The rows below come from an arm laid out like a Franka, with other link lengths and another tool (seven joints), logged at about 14 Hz.
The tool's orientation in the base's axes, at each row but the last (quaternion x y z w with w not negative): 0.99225, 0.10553, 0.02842, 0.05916; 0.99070, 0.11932, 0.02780, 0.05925; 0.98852, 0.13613, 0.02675, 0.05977; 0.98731, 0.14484, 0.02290, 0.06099; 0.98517, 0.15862, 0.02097, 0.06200; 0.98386, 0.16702, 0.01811, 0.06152; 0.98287, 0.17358, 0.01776, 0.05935; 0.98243, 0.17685, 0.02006, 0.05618; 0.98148, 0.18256, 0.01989, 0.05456; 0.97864, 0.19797, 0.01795, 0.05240; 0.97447, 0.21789, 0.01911, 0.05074; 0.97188, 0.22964, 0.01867, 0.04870; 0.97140, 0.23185, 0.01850, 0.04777
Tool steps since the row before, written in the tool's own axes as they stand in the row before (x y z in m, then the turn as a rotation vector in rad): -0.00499, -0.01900, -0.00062, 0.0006, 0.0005, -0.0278; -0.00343, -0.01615, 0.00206, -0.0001, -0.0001, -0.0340; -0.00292, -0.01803, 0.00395, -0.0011, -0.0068, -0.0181; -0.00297, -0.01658, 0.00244, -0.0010, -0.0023, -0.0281; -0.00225, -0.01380, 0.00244, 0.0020, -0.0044, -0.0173; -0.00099, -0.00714, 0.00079, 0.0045, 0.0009, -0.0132; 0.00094, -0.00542, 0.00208, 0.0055, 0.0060, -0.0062; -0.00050, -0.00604, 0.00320, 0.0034, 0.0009, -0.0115; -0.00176, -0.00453, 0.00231, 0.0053, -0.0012, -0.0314; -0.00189, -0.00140, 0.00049, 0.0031, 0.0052, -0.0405; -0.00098, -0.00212, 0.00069, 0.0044, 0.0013, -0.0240; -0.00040, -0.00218, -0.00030, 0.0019, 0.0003, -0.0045; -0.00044, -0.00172, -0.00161, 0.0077, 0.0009, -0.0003
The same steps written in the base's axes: -0.00883, 0.01745, -0.00195, -0.0012, 0.0027, 0.0276; -0.00695, 0.01453, -0.00419, -0.0025, 0.0038, 0.0337; -0.00733, 0.01600, -0.00628, -0.0041, 0.0082, 0.0171; -0.00738, 0.01463, -0.00461, -0.0034, 0.0051, 0.0275; -0.00626, 0.01201, -0.00425, -0.0005, 0.0068, 0.0166; -0.00322, 0.00627, -0.00171, 0.0038, 0.0022, 0.0133; -0.00084, 0.00515, -0.00272, 0.0069, -0.0030, 0.0070; -0.00236, 0.00512, -0.00390, 0.0028, 0.0015, 0.0116; -0.00312, 0.00334, -0.00285, 0.0027, 0.0062, 0.0312; -0.00225, 0.00050, -0.00067, 0.0026, 0.0003, 0.0409; -0.00174, 0.00143, -0.00093, 0.0031, 0.0029, 0.0241; -0.00134, 0.00179, 0.00007, 0.0016, 0.0010, 0.0045; -0.00126, 0.00146, 0.00142, 0.0073, 0.0027, 0.0005
